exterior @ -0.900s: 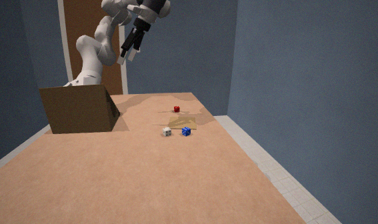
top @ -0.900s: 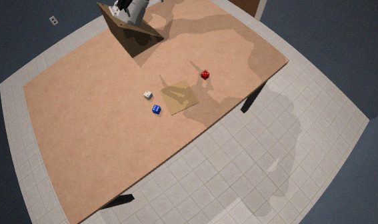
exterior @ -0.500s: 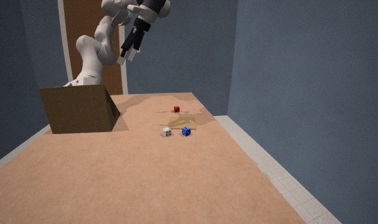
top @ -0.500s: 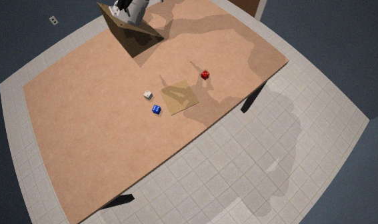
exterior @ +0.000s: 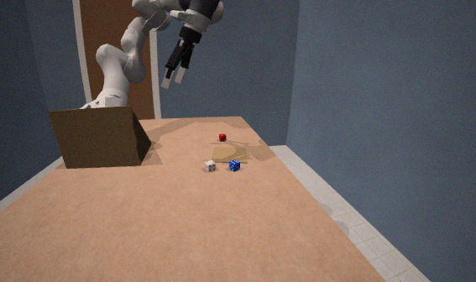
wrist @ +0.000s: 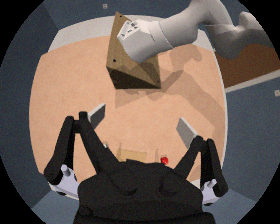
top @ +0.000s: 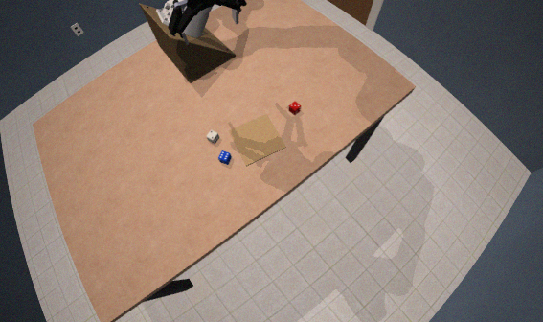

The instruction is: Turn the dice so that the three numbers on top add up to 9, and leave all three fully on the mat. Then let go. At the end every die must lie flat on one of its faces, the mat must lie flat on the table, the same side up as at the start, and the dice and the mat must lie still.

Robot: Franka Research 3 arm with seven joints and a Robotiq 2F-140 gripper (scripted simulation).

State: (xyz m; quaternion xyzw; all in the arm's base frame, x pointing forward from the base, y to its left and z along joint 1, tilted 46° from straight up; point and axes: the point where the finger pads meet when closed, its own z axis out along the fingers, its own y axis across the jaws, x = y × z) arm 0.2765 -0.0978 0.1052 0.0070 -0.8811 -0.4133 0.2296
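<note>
The blue die lies 220 mm ahead of my hand, 140 mm to the right of it and 280 mm below it. Round my hand: white die: 130 mm ahead, 140 mm to the right, 280 mm below; tan mat: 220 mm ahead, 20 mm to the right, 290 mm below; red die: 210 mm ahead, 140 mm to the left, 280 mm below.
</note>
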